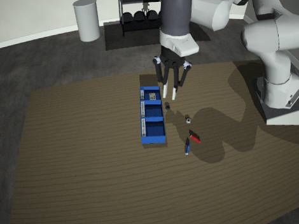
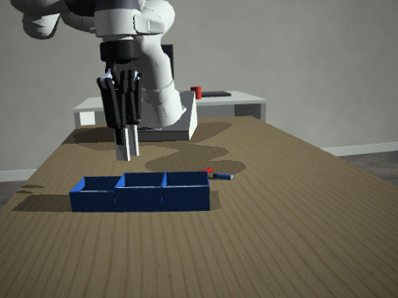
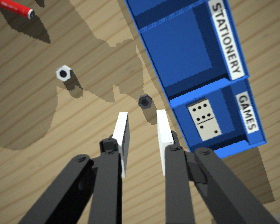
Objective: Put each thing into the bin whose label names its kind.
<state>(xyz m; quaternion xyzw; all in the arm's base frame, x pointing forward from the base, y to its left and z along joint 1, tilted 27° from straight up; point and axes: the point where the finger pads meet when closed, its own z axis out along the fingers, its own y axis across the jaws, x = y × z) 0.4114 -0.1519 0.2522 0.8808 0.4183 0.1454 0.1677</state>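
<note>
Right now the dark nut is 100 mm below my hand. From my hand the other things lie so: red marker (180 mm to the left, 100 mm below, 20 mm behind); then white domino (90 mm below, 70 mm to the right, 40 mm ahead); then white nut (100 mm to the left, 100 mm below, 40 mm behind).
</note>
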